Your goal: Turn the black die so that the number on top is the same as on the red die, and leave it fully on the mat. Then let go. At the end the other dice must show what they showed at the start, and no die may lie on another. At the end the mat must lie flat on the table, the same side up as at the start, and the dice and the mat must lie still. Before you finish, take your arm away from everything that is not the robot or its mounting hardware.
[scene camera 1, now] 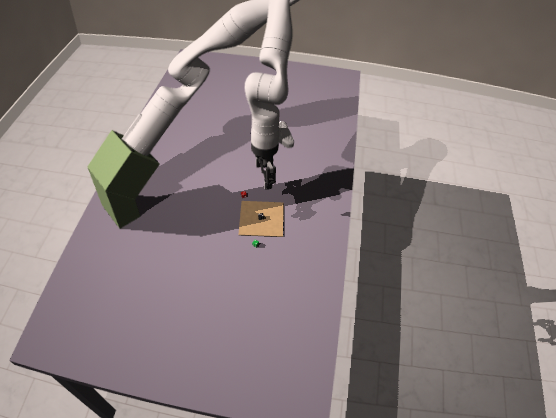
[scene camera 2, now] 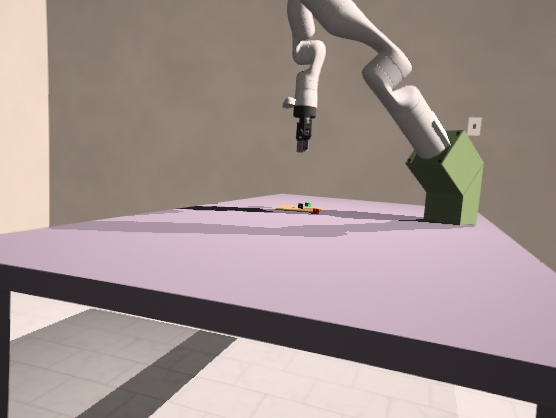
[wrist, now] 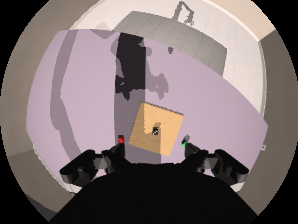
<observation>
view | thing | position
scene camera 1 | tan mat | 272, 226
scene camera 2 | my gripper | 302, 152
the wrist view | my gripper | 155, 150
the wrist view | tan mat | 149, 117
</observation>
